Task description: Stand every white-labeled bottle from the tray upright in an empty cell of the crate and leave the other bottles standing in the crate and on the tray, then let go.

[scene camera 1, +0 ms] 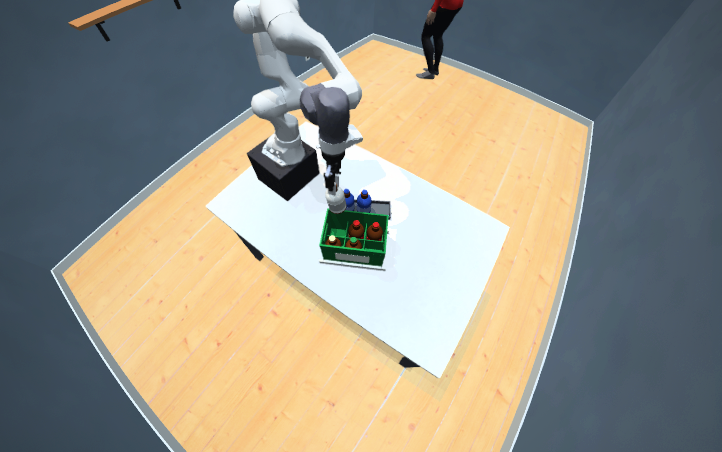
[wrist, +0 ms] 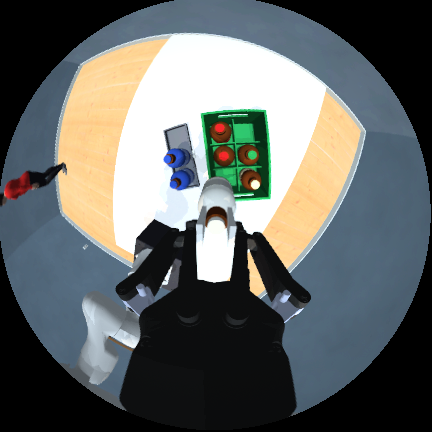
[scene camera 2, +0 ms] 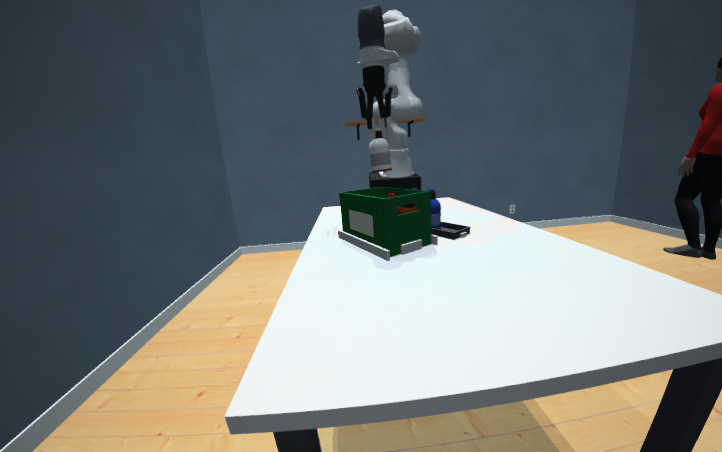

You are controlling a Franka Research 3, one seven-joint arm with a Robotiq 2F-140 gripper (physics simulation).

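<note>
My gripper (scene camera 1: 332,185) (scene camera 2: 378,127) (wrist: 216,214) is shut on a white-labeled bottle (scene camera 1: 336,200) (scene camera 2: 379,153) (wrist: 216,194), about upright and above the rim of the green crate (scene camera 1: 376,257) (scene camera 2: 410,231) (wrist: 269,150). The crate has six cells. Two red-capped brown bottles (scene camera 1: 355,229) (scene camera 1: 375,231) (wrist: 220,131) (wrist: 223,155), a green-capped one (scene camera 1: 353,243) (wrist: 248,154) and a cream-capped one (scene camera 1: 332,241) (wrist: 251,181) stand in it. The cell beside the cream-capped bottle and a far corner cell are empty. The held bottle partly hides the crate's near end in the wrist view.
The grey tray (scene camera 1: 381,208) (scene camera 2: 452,230) (wrist: 179,134) beside the crate bears two blue bottles (scene camera 1: 364,199) (wrist: 176,158) (wrist: 180,179). Low pale strips (scene camera 1: 351,265) (scene camera 2: 363,245) lie along the crate's base. A person (scene camera 1: 440,26) (scene camera 2: 706,159) stands beyond the table.
</note>
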